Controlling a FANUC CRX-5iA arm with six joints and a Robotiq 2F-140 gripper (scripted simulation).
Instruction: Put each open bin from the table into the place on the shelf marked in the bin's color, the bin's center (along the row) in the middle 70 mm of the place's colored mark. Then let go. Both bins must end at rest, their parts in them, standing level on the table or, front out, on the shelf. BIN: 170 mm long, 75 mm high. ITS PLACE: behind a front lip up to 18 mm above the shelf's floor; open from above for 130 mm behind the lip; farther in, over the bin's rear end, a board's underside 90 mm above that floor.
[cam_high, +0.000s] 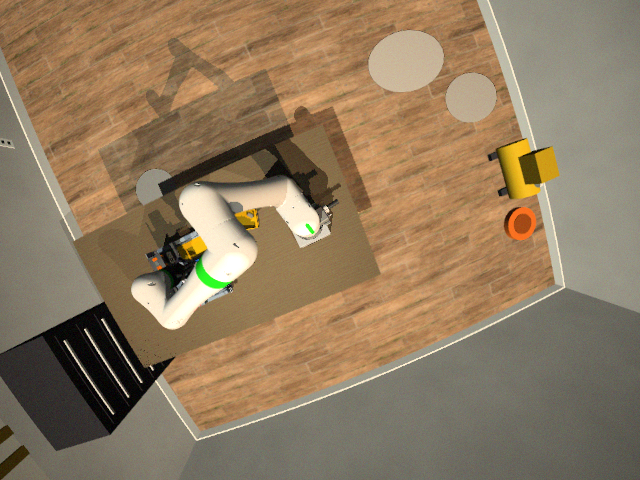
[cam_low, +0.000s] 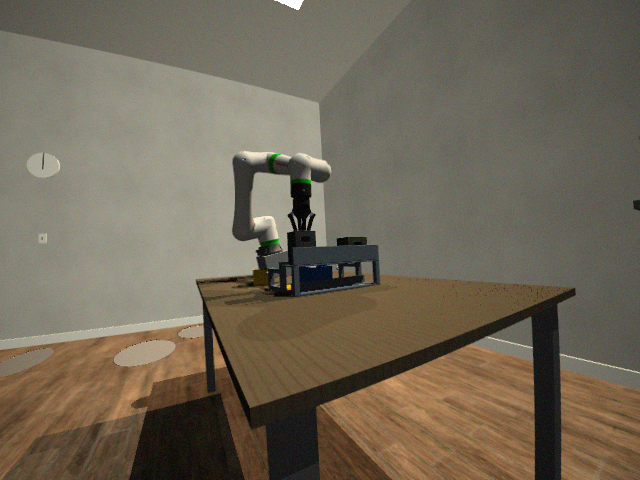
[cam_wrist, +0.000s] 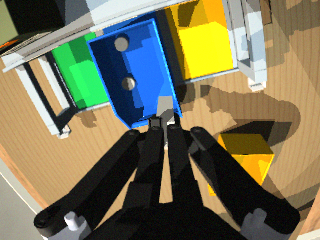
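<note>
Right now the blue bin is 14 cm below my hand, 4 cm to the left of it and 2 cm ahead of it. Round my hand: blue mark (18 cm below, 7 cm ahead, 3 cm to the left); then yellow mark (18 cm below, 9 cm to the right, 5 cm ahead); then dark box (18 cm ahead, 12 cm to the left, 4 cm below).
</note>
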